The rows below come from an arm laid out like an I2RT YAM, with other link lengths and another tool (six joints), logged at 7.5 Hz.
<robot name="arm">
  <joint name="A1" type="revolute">
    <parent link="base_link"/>
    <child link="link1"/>
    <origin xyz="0 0 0.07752"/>
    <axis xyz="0 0 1"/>
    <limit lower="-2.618" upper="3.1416"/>
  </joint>
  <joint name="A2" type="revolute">
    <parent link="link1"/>
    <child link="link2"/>
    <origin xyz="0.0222 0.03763 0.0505"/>
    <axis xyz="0 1 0"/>
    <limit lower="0" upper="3.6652"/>
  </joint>
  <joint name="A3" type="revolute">
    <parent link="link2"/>
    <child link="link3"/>
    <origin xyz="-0.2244 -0.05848 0"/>
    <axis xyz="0 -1 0"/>
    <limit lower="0" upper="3.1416"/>
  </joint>
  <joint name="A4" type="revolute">
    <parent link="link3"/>
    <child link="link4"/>
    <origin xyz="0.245 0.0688 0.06"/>
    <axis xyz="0 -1 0"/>
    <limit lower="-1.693" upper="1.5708"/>
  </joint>
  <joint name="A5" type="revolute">
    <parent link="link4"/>
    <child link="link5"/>
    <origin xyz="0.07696 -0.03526 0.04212"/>
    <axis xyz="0 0 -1"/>
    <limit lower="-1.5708" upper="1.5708"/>
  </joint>
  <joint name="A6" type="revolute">
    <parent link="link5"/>
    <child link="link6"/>
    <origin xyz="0.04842 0 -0.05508"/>
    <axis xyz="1 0 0"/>
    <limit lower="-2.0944" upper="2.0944"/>
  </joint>
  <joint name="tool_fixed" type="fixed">
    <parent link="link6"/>
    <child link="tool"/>
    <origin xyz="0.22 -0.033 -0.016" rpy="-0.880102 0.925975 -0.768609"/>
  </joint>
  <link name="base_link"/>
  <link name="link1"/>
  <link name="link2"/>
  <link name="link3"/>
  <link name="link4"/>
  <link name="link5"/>
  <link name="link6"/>
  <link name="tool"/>
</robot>
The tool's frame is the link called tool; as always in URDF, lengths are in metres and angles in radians.
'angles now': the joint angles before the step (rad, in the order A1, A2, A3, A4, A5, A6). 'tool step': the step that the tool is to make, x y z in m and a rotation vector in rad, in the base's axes. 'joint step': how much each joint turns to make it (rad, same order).
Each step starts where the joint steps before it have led.
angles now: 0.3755, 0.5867, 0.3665, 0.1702, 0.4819, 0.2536
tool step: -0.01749, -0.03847, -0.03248, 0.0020, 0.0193, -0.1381
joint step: -0.0026, -0.0545, -0.1135, 0.0309, 0.1346, 0.0206
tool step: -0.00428, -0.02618, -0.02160, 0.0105, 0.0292, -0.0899
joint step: -0.0403, 0.0531, -0.0274, 0.0383, 0.0474, 0.0309
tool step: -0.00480, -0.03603, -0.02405, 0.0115, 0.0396, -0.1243
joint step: -0.0686, 0.1236, -0.0017, 0.0655, 0.0517, 0.0398
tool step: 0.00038, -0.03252, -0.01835, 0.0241, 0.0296, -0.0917
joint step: -0.0993, 0.1334, 0.0245, 0.0613, -0.0135, 0.0365
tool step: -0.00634, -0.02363, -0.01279, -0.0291, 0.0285, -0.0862
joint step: -0.0319, 0.1248, 0.0046, 0.0976, 0.0586, -0.0148
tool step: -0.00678, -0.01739, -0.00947, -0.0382, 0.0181, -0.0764
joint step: -0.0100, 0.1326, 0.0021, 0.1260, 0.0732, -0.0256
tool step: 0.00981, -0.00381, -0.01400, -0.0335, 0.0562, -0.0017
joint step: -0.0139, 0.1526, 0.0417, 0.0831, -0.0046, -0.0431
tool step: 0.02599, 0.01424, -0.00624, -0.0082, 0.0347, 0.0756
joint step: -0.0003, 0.0941, 0.0584, 0.0264, -0.0716, -0.0366
